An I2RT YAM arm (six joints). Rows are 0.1 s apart.
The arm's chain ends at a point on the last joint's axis. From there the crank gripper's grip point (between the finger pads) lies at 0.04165 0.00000 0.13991 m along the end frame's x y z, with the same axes.
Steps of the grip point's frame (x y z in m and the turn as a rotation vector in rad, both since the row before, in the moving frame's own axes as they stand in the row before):
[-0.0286 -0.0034 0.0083 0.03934 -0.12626 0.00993]
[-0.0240 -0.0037 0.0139 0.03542 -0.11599 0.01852]
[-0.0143 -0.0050 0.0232 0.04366 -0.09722 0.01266]
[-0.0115 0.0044 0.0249 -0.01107 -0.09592 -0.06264]
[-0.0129 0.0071 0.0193 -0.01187 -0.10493 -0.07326]
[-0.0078 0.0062 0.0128 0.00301 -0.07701 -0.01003]
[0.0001 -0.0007 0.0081 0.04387 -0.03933 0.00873]
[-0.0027 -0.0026 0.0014 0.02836 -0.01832 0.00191]
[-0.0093 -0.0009 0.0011 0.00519 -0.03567 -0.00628]
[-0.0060 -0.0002 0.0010 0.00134 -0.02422 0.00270]
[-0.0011 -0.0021 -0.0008 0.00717 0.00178 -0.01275]
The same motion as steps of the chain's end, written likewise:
[-0.0107 0.0019 0.0043 0.03934 -0.12626 0.00993]
[-0.0076 0.0007 0.0101 0.03542 -0.11599 0.01852]
[-0.0006 0.0007 0.0199 0.04366 -0.09722 0.01266]
[0.0021 0.0050 0.0216 -0.01107 -0.09592 -0.06264]
[0.0020 0.0079 0.0157 -0.01187 -0.10493 -0.07326]
[0.0031 0.0070 0.0100 0.00301 -0.07701 -0.01003]
[0.0056 0.0051 0.0067 0.04387 -0.03933 0.00873]
[-0.0001 0.0013 0.0007 0.02836 -0.01832 0.00191]
[-0.0043 0.0001 -0.0003 0.00519 -0.03567 -0.00628]
[-0.0026 -0.0001 0.0000 0.00134 -0.02422 0.00270]
[-0.0013 -0.0006 -0.0007 0.00717 0.00178 -0.01275]

